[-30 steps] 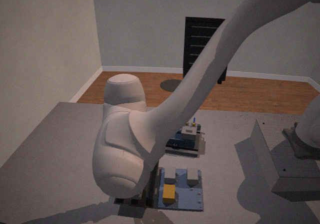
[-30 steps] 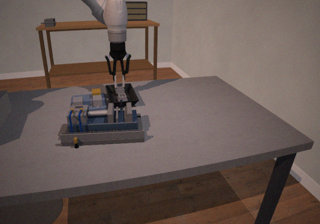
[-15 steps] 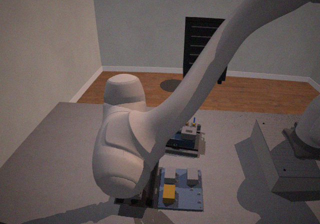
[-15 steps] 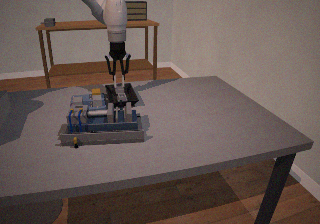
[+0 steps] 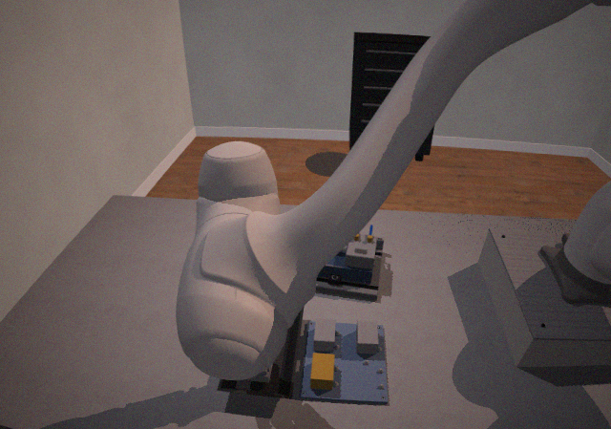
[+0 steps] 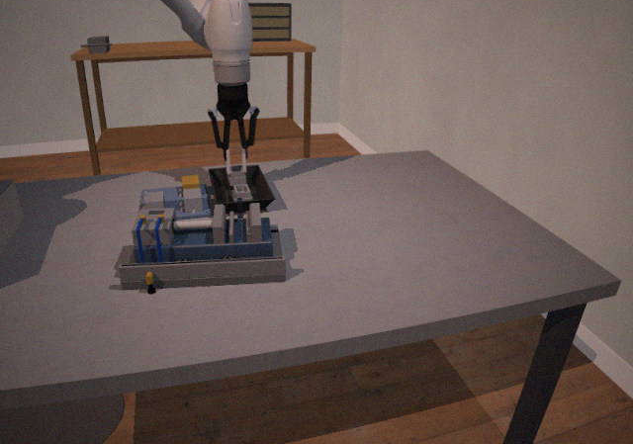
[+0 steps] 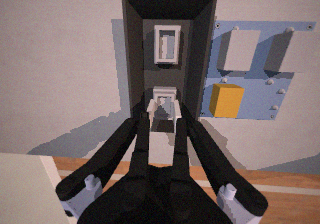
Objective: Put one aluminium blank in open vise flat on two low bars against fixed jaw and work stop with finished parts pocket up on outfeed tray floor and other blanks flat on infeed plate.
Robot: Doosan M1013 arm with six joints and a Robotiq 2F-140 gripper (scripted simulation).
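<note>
Now: hand 120 mm past the brass blank, 60 mm above it and 10 mm to the left of it. The rest, counted from my hand: blue vise (340 mm to the right, 90 mm behind, 50 mm below); then aluminium blank (120 mm behind, 100 mm to the right, 60 mm below); then infeed plate (160 mm behind, 80 mm below, 60 mm to the right).
</note>
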